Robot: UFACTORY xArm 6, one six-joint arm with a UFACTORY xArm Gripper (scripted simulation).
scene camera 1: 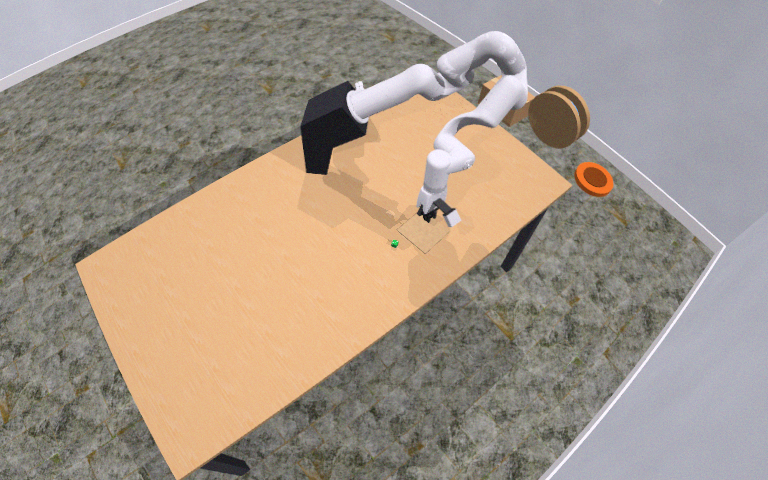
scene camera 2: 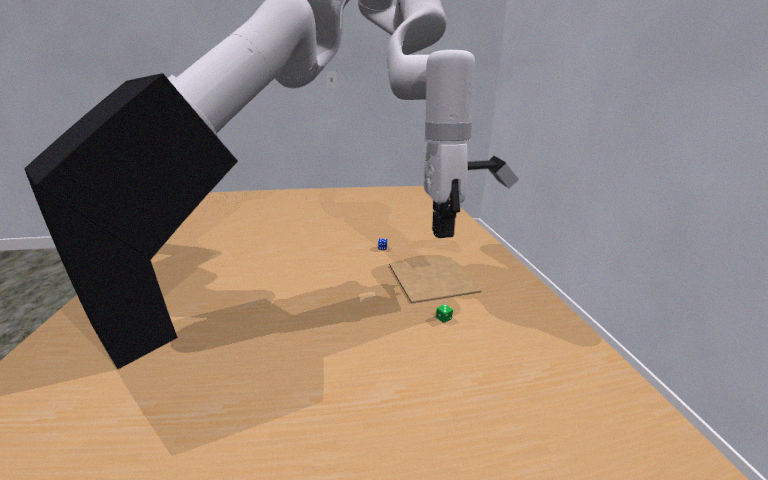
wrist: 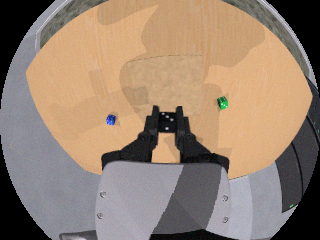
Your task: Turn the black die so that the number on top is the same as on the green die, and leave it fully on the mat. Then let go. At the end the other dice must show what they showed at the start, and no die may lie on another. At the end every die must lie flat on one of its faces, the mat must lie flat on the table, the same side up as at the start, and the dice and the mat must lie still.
The pictures show: the gripper and a tan mat.
The gripper shows as well in scene camera 1 and in the wrist view.
